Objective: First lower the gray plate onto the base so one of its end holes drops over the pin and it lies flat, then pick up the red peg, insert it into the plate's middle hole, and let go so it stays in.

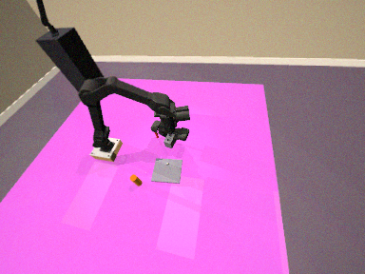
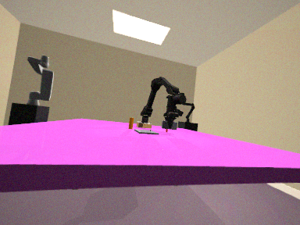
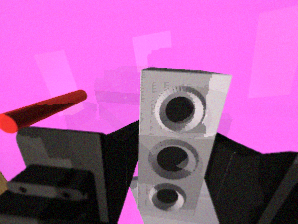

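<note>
My gripper tip is 140 mm to the left of the gray base, 30 mm above it and 10 mm short of it. The rest, counted from my gripper tip: gray plate: 30 mm above; red peg: 100 mm behind, 30 mm to the left; orange cylinder: 240 mm to the right, 110 mm behind.
</note>
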